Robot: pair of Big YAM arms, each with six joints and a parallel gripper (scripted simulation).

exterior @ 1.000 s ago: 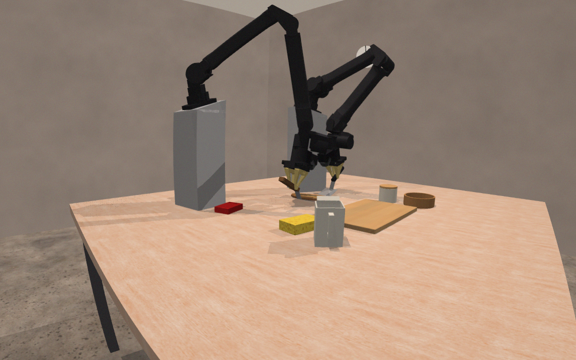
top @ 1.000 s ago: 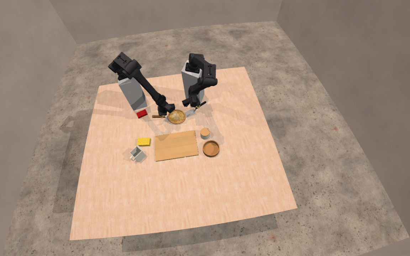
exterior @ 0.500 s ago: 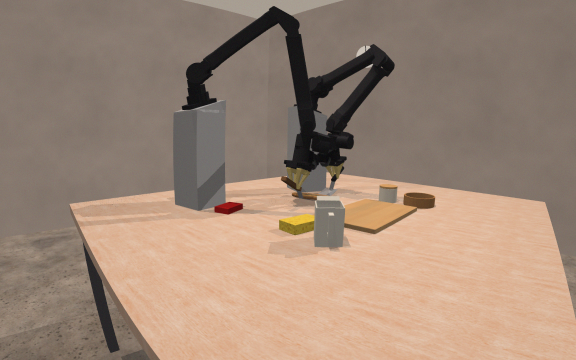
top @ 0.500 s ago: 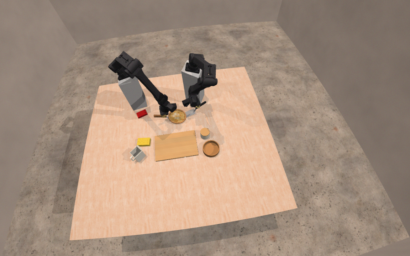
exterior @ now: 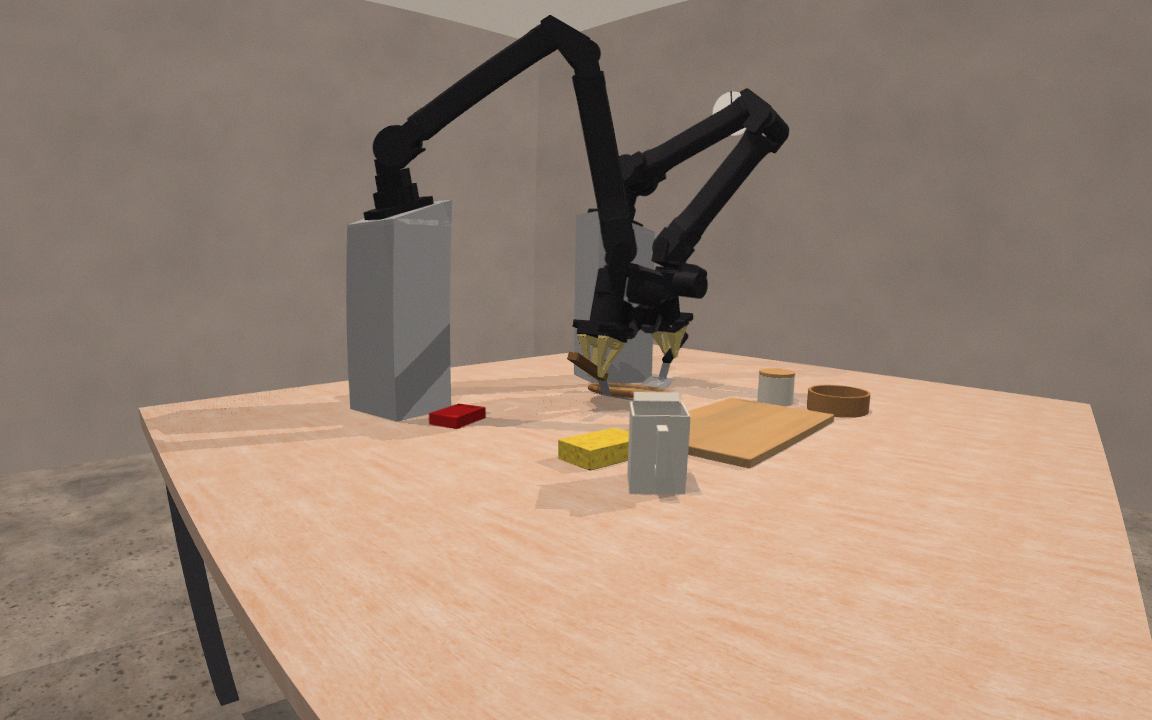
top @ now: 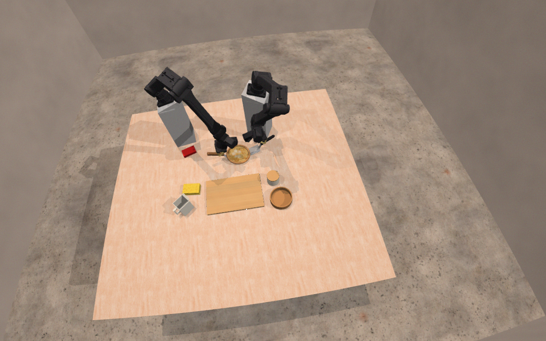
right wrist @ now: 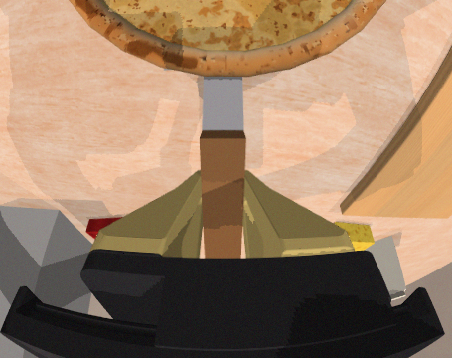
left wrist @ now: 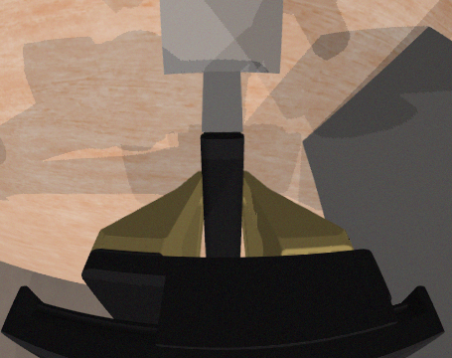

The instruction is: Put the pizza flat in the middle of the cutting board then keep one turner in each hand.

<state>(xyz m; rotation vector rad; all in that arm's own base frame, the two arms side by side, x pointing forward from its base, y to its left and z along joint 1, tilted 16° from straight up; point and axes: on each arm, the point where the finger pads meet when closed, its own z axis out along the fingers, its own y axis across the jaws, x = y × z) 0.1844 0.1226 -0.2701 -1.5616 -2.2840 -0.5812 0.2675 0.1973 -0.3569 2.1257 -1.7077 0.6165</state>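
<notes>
My left gripper is now 27 cm short of the lidded canister, 4 cm to the right of it and 4 cm above it. Also, from my left hand: pizza 5 cm ahead, 19 cm to the right, 6 cm below; then black-handled turner 1 cm to the right, 1 cm below; then brown-handled turner 7 cm ahead, 28 cm to the right, 3 cm below.
My right hand is 12 cm to the right of the pizza, 5 cm above it and 3 cm past it. From my right hand the other things lie so: black-handled turner 30 cm to the left, 7 cm behind, 1 cm below; brown-handled turner 3 cm to the left, 2 cm below, 1 cm behind; cutting board 27 cm ahead, 9 cm to the left, 7 cm below.
</notes>
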